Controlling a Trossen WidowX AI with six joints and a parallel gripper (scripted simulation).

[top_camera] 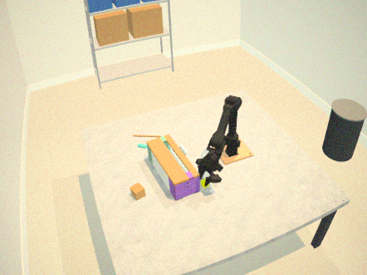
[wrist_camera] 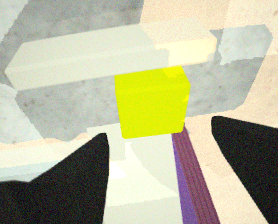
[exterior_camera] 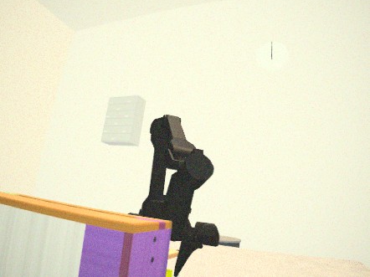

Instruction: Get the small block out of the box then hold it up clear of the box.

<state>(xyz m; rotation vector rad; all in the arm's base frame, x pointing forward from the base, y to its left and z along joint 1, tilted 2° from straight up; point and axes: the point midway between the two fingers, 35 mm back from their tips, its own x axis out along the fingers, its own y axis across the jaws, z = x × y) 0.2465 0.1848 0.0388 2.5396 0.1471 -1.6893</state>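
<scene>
Now: the yellow block 2 cm behind my gripper tip, 1 cm to the right of it and 1 cm below it. The rest, counted from my gripper tip: orange cube 35 cm ahead, 6 cm to the right; then box 16 cm to the right, 8 cm ahead, 3 cm above; then teal piece 45 cm to the right, 23 cm ahead, 2 cm below.
</scene>
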